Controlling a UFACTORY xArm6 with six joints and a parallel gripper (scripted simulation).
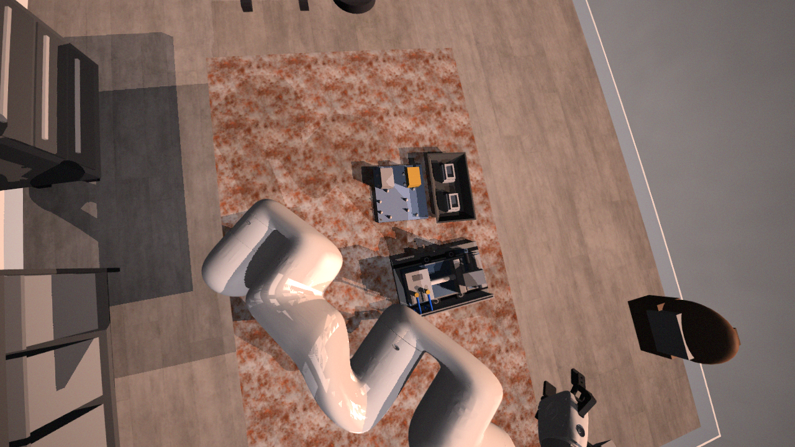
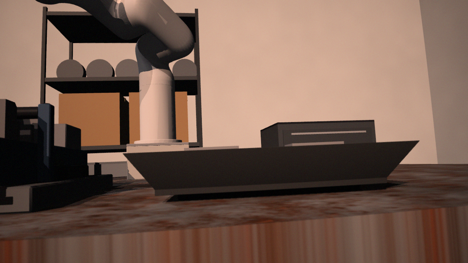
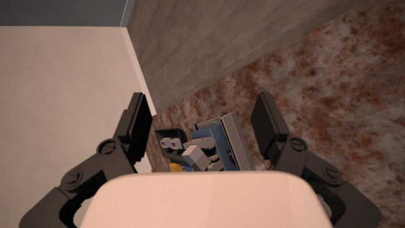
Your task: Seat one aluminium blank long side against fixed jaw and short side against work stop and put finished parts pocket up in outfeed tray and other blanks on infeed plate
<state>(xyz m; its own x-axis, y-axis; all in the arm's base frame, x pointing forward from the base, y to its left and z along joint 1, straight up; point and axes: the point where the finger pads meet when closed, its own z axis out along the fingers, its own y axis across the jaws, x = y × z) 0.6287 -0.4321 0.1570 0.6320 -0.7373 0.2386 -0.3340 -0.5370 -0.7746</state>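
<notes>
The brass blank is 20 cm behind my hand, 63 cm to the left of it and 22 cm below it. Round my hand: vise piston rod: 19 cm behind, 29 cm to the left, 16 cm below; vise body: 17 cm behind, 29 cm to the left, 20 cm below.
</notes>
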